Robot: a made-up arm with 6 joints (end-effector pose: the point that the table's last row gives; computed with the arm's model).
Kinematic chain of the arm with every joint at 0, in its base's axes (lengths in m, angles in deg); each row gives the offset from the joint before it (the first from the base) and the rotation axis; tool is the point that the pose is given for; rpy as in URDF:
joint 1: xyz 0 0 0.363 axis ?
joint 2: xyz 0 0 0 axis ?
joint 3: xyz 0.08 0 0.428 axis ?
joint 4: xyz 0.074 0 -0.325 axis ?
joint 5: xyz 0 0 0 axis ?
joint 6: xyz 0.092 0 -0.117 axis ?
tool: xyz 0 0 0 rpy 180 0 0
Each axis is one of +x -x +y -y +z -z.
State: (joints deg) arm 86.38 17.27 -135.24 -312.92 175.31 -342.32
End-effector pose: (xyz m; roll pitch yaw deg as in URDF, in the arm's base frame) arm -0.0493 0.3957 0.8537 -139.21 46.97 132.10
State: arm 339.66 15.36 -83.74 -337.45 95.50 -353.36
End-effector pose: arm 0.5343 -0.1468 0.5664 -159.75 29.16 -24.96
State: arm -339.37 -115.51 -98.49 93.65 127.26 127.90
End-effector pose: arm -0.6822 -0.0981 0.4756 -122.06 -2.77 1.89
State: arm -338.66 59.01 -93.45 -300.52 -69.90 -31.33
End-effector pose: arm 0.6834 0.1361 0.3673 109.90 -87.69 37.45
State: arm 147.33 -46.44 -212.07 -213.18 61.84 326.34
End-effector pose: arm 0.5984 -0.4225 0.6863 129.68 -9.85 10.88
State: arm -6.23 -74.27 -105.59 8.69 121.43 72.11
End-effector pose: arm -0.3130 0.0566 0.8984 -122.85 -15.15 -77.95
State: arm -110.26 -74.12 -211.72 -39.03 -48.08 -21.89
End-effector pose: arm 0.3163 0.5869 0.2835 -137.67 2.81 -67.35
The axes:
joint 1: +z
joint 2: +y
joint 3: +y
joint 4: -z
joint 5: +y
joint 6: -z

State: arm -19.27 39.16 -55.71 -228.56 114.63 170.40
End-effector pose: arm 0.5999 -0.0948 0.3477 30.98 -48.25 178.00
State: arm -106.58 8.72 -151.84 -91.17 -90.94 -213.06
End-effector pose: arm 0.0463 -0.2489 1.0018 -110.83 -85.91 -86.17
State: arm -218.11 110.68 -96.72 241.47 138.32 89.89
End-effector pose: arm -0.2666 0.3727 -0.1877 48.44 12.32 171.07
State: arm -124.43 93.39 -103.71 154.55 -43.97 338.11
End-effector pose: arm -0.2932 -0.3157 -0.0925 170.33 -33.67 104.11
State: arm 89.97 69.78 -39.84 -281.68 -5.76 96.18
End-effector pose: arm 0.1013 0.2958 0.0140 -177.43 -29.17 -83.69
